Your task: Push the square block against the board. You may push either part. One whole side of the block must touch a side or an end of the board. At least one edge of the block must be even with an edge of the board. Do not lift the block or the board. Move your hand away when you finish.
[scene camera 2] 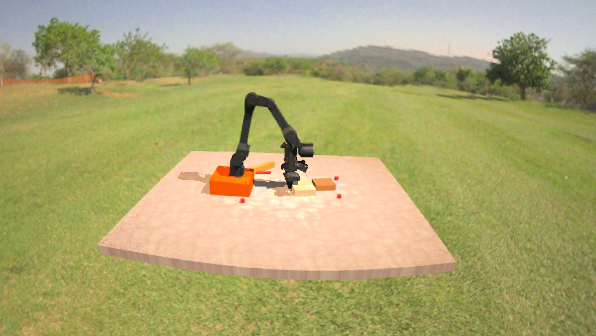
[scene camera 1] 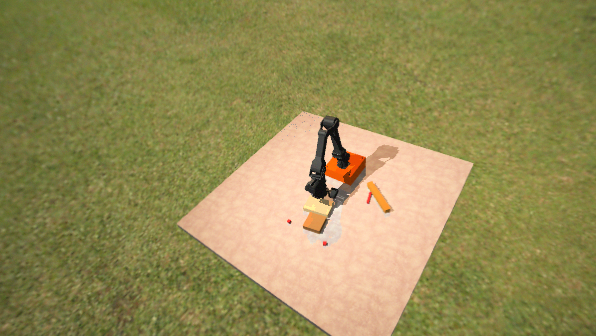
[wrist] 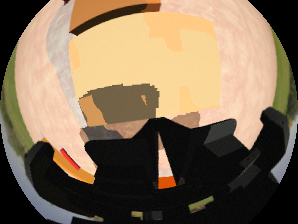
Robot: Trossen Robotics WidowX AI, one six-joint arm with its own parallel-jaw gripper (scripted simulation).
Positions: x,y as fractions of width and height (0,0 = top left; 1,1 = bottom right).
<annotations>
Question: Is my gripper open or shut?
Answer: Shut.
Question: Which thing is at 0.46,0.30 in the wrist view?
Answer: A pale yellow square block.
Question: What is my gripper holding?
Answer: Nothing.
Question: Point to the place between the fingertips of my gripper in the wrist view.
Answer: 0.53,0.53
</annotations>
